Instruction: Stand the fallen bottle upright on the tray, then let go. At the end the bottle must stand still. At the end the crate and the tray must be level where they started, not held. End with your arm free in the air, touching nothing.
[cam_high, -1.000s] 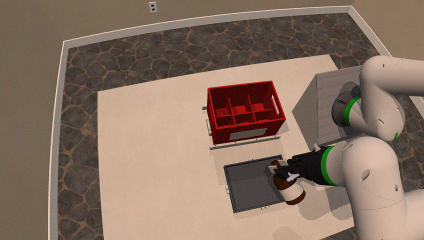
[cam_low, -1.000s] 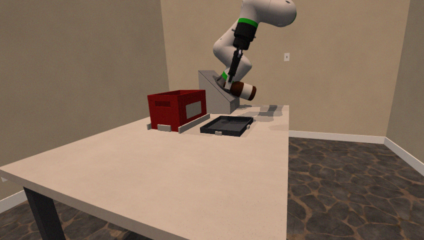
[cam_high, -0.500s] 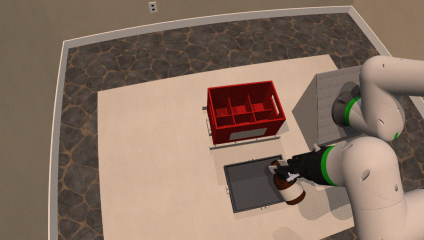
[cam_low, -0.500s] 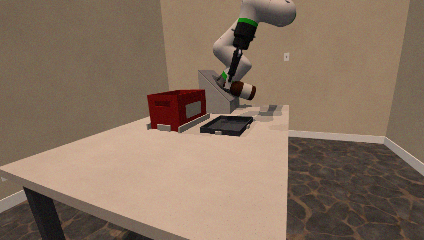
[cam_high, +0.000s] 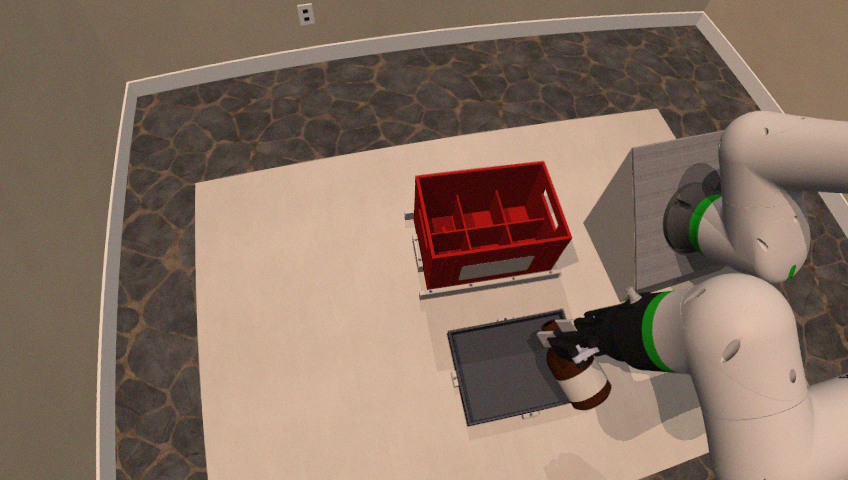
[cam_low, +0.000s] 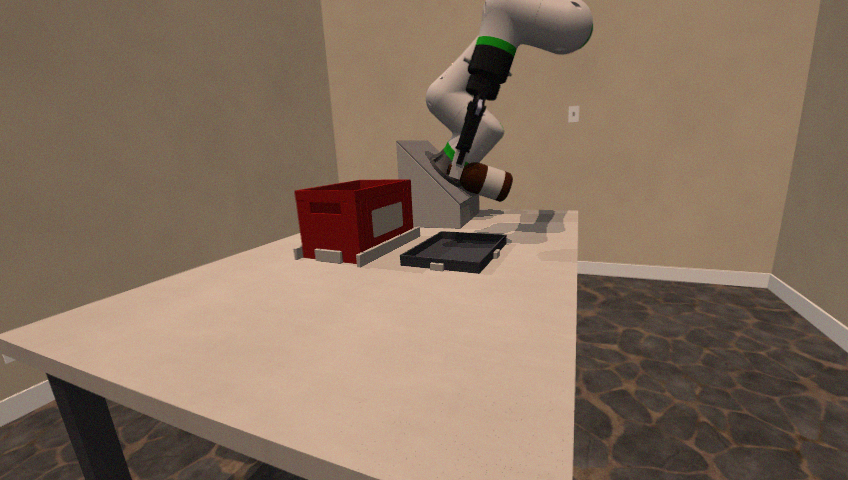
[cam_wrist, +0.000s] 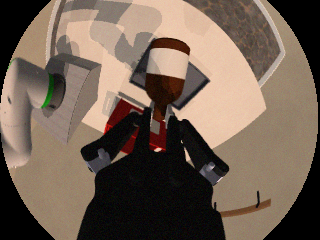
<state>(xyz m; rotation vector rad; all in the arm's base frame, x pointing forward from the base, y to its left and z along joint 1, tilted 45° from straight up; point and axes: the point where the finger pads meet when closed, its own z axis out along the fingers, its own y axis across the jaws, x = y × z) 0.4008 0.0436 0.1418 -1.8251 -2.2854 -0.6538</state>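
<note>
The brown bottle lies 1 cm behind my hand, 4 cm to the left of it and 4 cm below it. From my hand the other things lie so: red crate (1 cm behind, 28 cm to the right, 14 cm below); then dark grey tray (2 cm ahead, 21 cm below).
</note>
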